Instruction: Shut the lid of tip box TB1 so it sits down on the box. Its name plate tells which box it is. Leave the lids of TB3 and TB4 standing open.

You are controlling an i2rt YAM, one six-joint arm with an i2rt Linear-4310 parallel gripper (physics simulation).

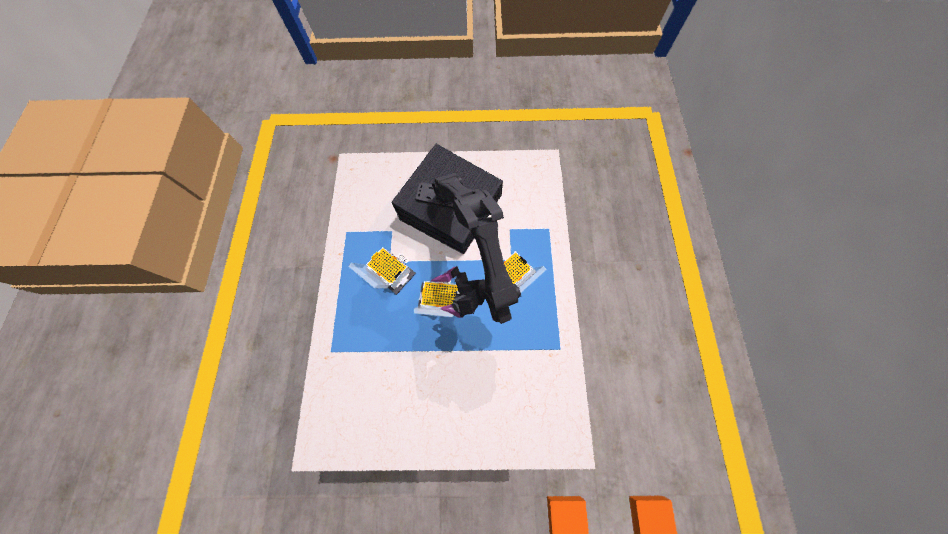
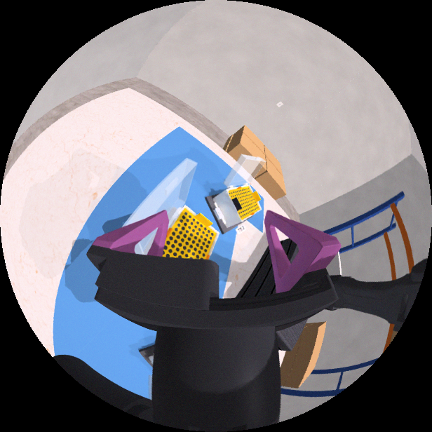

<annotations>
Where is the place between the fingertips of the gripper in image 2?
At 216, 215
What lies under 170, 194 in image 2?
A clear lid.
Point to a clear lid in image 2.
At 245, 168
</annotations>
